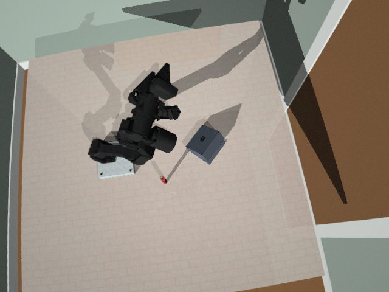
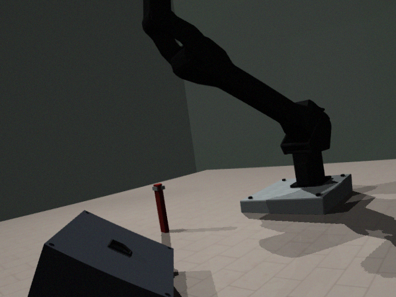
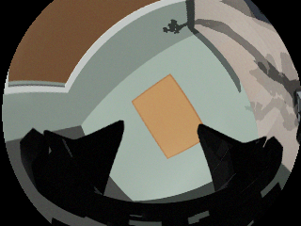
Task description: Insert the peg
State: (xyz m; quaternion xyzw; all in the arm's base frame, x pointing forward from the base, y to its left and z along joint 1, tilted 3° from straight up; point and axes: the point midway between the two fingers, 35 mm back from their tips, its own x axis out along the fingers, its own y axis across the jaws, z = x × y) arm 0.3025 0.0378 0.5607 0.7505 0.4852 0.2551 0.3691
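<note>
Now: gripper tip 52 cm above the peg, 20 cm to the left of it and 9 cm past it. From my gripper tip the other things lie so: sloped panel (55 cm below, 11 cm ahead, 6 cm to the right).
</note>
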